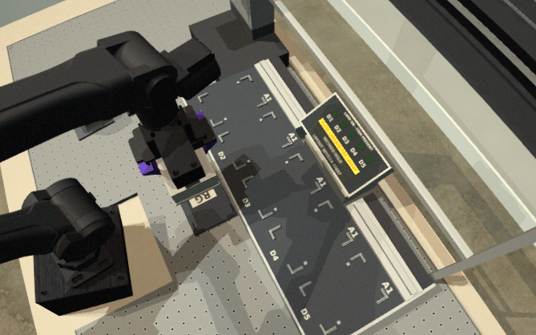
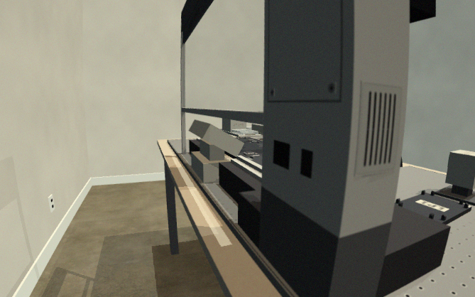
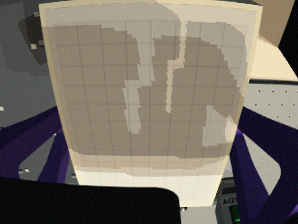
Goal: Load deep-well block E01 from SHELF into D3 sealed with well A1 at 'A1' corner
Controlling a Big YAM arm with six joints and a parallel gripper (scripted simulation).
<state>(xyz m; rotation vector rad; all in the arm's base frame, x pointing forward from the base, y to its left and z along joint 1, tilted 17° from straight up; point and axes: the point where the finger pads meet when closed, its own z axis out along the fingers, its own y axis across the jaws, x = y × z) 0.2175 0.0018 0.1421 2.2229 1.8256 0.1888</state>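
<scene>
The regrip nest RG is 20 cm below my hand. The rest, counted from my hand: ready key 10 cm behind, 34 cm to the left, 12 cm below; then deep-well block 1 cm below; then LP1 pad 6 cm ahead, 35 cm to the left, 20 cm below.
</scene>
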